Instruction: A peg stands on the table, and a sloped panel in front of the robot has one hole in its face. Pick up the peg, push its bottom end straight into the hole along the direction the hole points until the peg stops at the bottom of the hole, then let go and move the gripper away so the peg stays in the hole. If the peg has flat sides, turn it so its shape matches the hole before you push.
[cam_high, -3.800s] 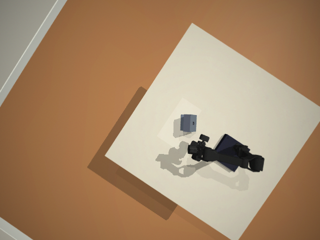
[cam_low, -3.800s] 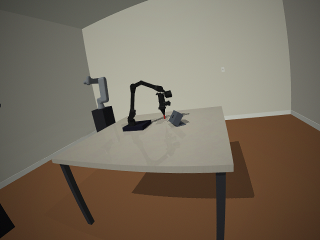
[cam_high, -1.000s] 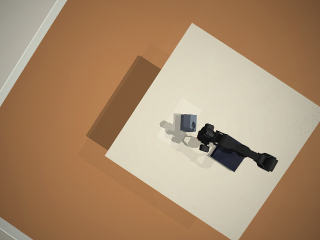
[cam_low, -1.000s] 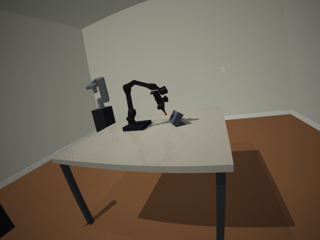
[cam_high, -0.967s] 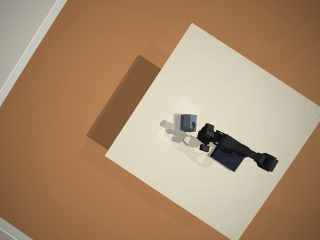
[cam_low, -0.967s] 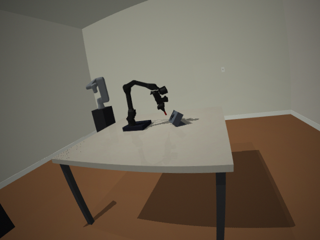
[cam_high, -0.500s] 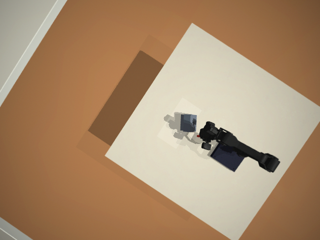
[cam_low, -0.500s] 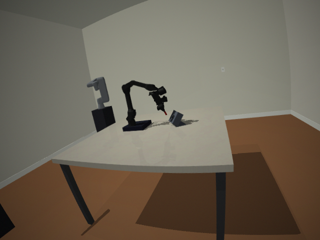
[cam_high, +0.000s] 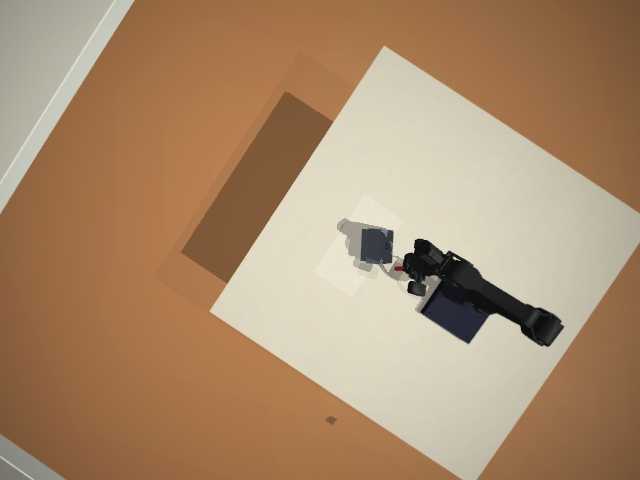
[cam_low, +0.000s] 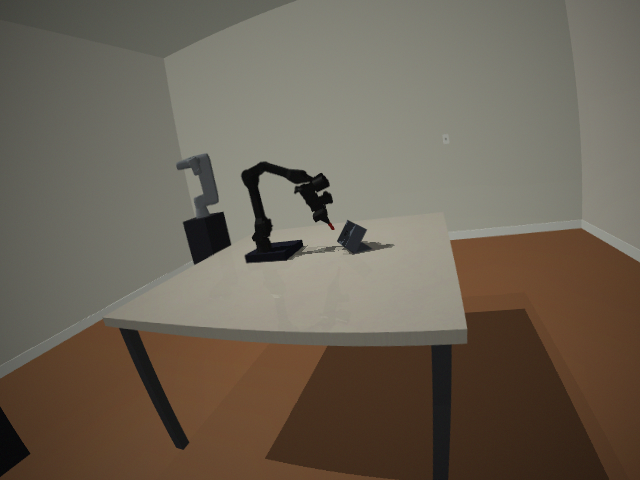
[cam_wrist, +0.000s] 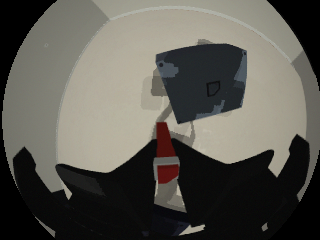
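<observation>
The blue-grey sloped panel lies 10 cm ahead of my gripper tip, 2 cm to the right of it and 6 cm below it. Also, from my gripper tip: red peg: 1 cm to the right, 1 cm above.
</observation>
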